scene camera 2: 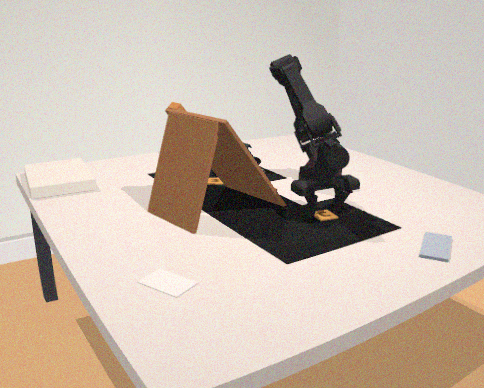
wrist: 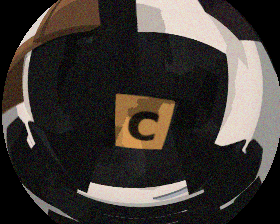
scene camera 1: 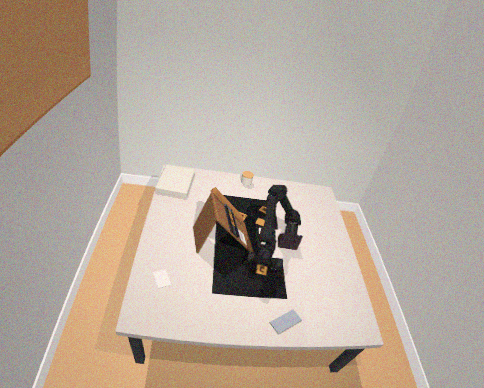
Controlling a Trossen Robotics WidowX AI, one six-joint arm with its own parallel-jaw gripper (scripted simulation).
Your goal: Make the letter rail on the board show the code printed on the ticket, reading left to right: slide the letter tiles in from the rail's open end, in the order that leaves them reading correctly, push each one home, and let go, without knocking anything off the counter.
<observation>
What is the gripper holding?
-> Nothing.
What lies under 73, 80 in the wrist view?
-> A black mat.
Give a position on a blue-grey card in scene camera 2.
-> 435, 246
</observation>
